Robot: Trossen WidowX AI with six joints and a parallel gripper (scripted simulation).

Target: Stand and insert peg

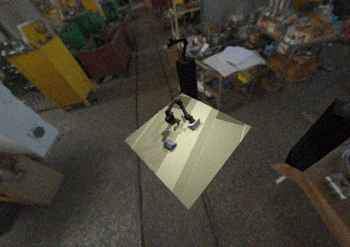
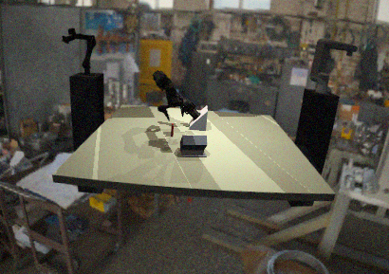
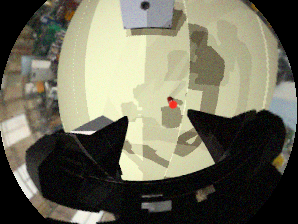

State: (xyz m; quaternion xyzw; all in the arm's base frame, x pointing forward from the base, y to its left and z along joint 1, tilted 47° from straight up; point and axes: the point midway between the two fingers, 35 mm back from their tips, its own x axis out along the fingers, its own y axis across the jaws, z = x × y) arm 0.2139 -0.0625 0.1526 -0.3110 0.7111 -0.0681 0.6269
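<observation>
The red peg is 2 cm ahead of my gripper tip, 2 cm to the right of it and 5 cm below it. From my gripper tip the other things lie so: sloped panel 24 cm ahead, 10 cm to the left, 6 cm below.
</observation>
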